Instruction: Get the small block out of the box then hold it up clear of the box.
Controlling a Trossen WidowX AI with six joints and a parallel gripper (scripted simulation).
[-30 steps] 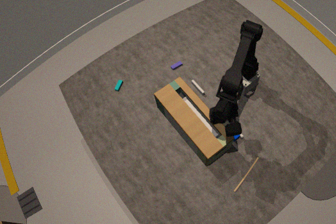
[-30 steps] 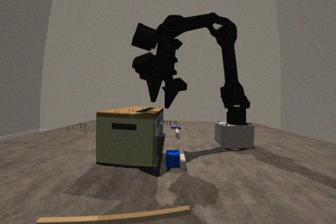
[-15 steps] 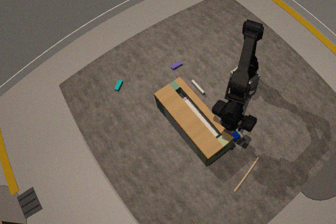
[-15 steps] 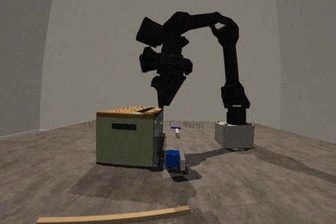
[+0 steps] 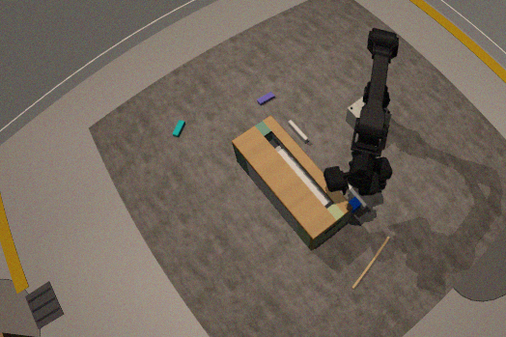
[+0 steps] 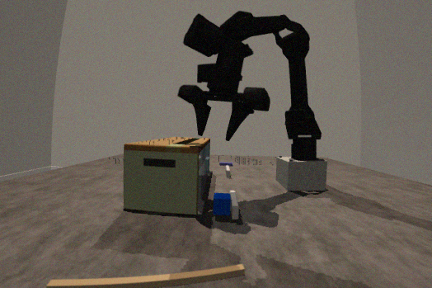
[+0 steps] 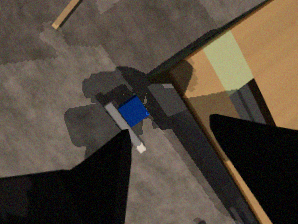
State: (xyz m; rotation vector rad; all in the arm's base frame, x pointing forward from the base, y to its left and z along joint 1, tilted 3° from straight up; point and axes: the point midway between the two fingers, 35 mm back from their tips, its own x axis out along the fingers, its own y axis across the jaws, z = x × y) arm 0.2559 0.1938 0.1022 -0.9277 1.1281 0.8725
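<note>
Now: the blue block 13 cm below my gripper tip and 2 cm behind it. The rest, counted from my gripper tip: box: 16 cm to the right, 8 cm below, 7 cm ahead; then wooden stick: 19 cm to the left, 14 cm below, 4 cm ahead; then purple piece: 49 cm to the right, 14 cm below, 2 cm behind.
</note>
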